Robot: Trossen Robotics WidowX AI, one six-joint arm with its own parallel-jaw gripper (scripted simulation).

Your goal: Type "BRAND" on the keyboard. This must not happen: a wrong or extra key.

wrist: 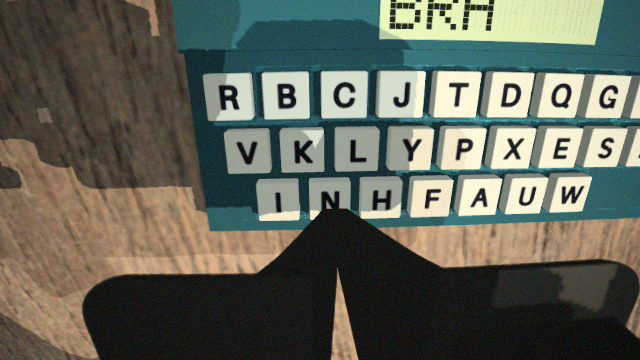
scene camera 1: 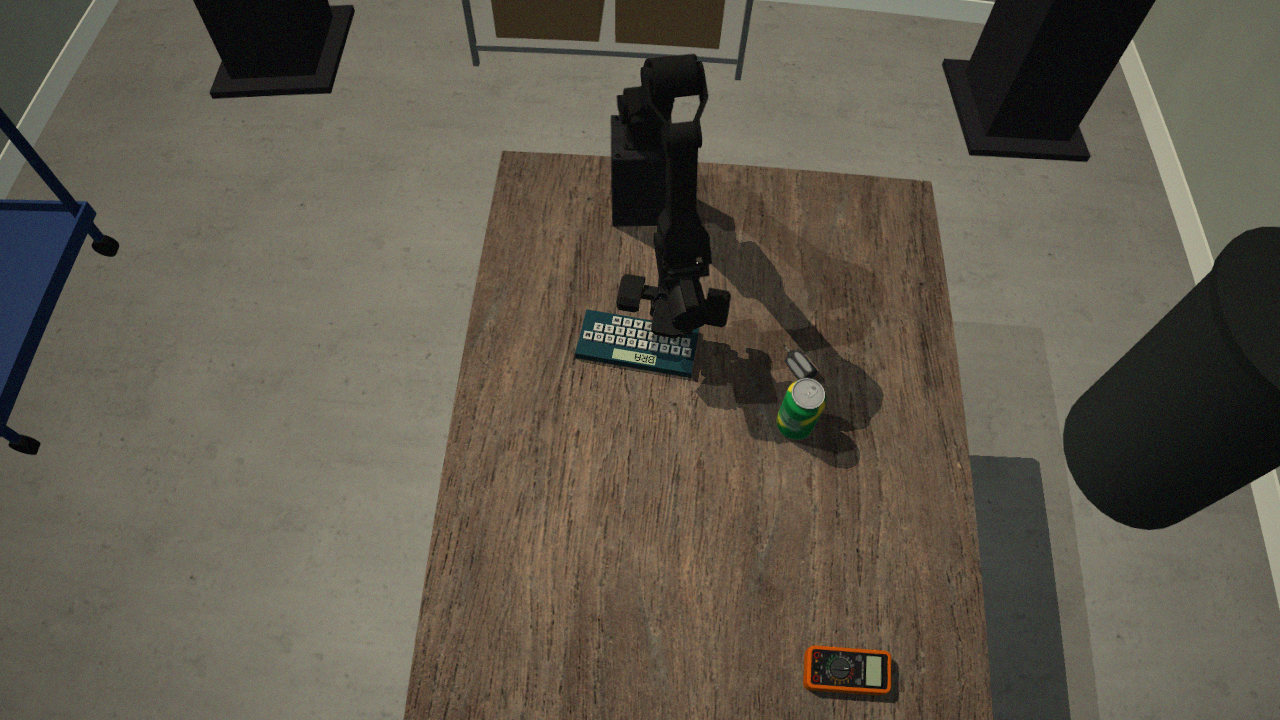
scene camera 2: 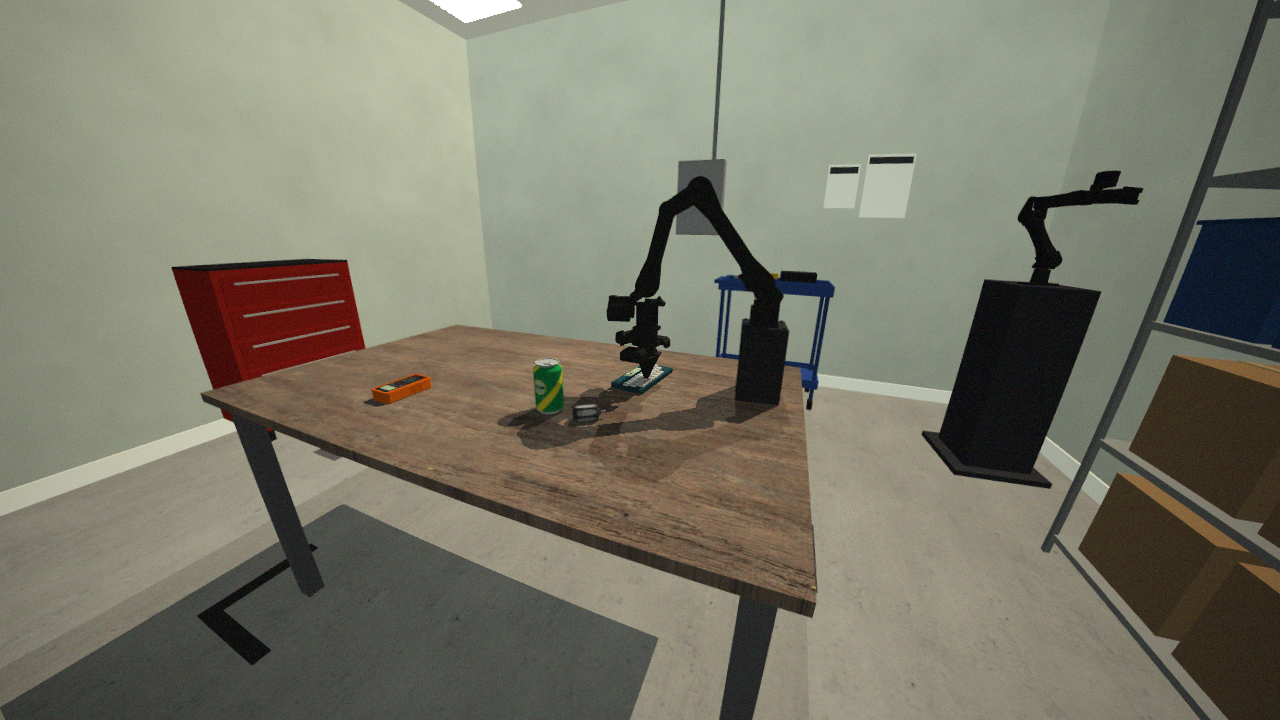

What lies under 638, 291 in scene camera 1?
My gripper.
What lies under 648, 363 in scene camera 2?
My gripper.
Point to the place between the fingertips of my gripper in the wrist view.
At 334, 221
